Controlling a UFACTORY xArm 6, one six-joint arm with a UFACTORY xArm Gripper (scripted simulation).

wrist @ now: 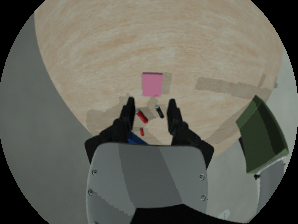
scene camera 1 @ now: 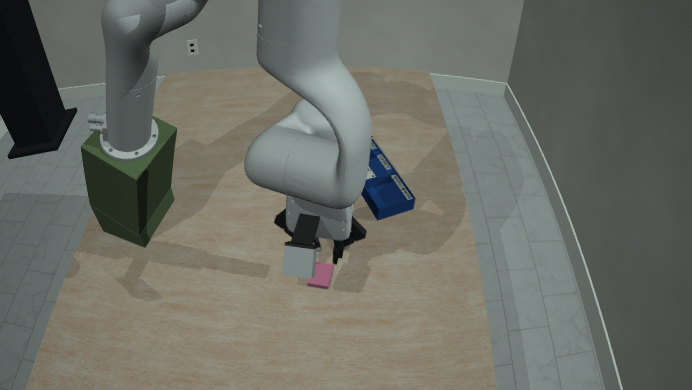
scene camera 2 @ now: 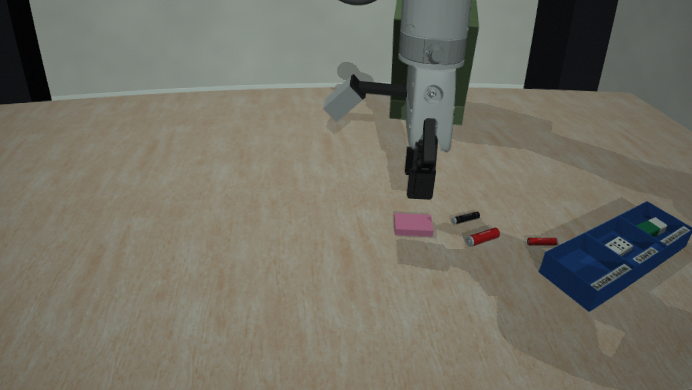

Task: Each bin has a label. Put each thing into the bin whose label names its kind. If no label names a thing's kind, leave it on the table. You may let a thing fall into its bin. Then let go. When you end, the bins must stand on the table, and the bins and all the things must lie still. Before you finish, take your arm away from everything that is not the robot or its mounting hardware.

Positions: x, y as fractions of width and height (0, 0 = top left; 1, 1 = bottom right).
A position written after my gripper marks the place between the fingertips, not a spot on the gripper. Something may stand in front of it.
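My gripper (scene camera 2: 0.60, 0.48), (wrist: 0.51, 0.47), (scene camera 1: 0.46, 0.66). Pink eraser (scene camera 2: 0.58, 0.58). Blue bin (scene camera 1: 0.55, 0.49).
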